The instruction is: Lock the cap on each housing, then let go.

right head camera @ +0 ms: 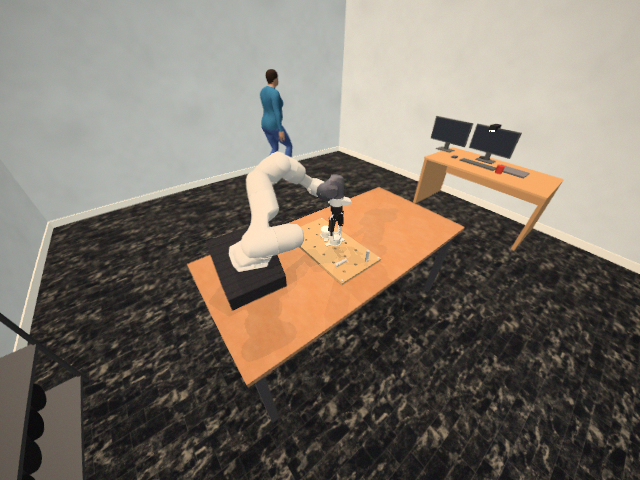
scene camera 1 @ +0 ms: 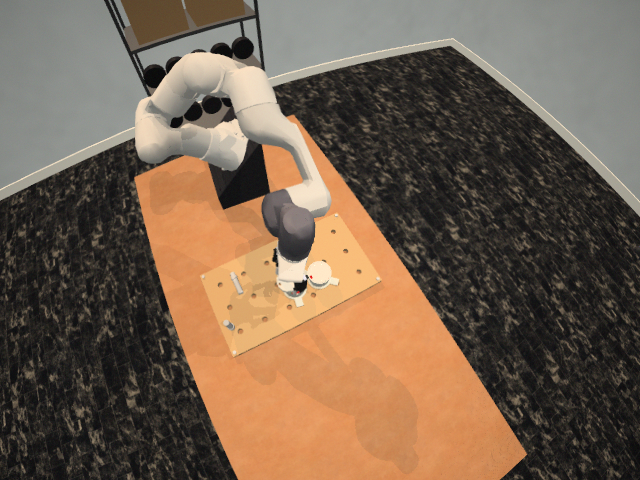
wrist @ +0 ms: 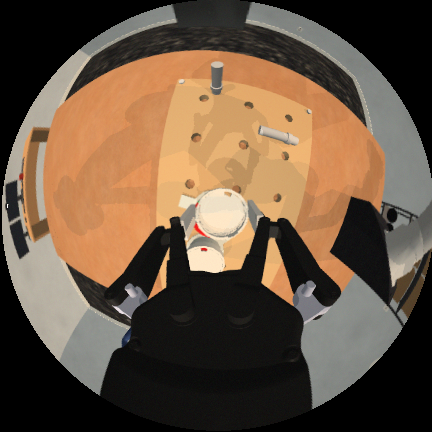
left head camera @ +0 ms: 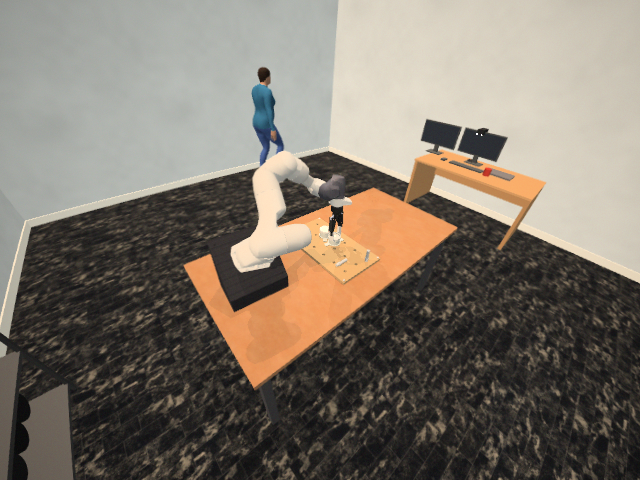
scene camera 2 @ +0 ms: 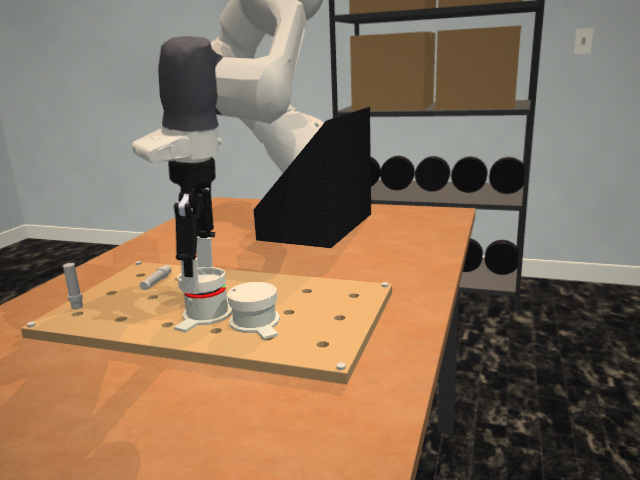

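Note:
My gripper (scene camera 2: 198, 271) (wrist: 221, 209) (left head camera: 335, 236) is shut on a round white cap (scene camera 2: 210, 280) (wrist: 221, 212), one finger on each side. The cap sits on top of a grey-white housing (scene camera 2: 206, 310). A red band shows between cap and housing in scene camera 2, with a small green spot at its right end. Beside it, a second housing (scene camera 2: 253, 315) carries its own white cap (scene camera 2: 253, 294) (scene camera 1: 319, 273) (wrist: 206, 260), with no fingers on it. A small red mark shows on this cap in the wrist view. In scene camera 1 the arm hides most of the held cap.
Both housings stand on a wooden board (scene camera 2: 289, 356) (scene camera 1: 341, 289) with holes. A grey peg (scene camera 2: 72, 281) (wrist: 216, 77) stands upright near one corner; another peg (scene camera 2: 155, 277) (wrist: 278, 135) lies on the board. The black base block (scene camera 2: 310, 206) stands behind. A shelf rack (scene camera 2: 528, 155) is beyond the table.

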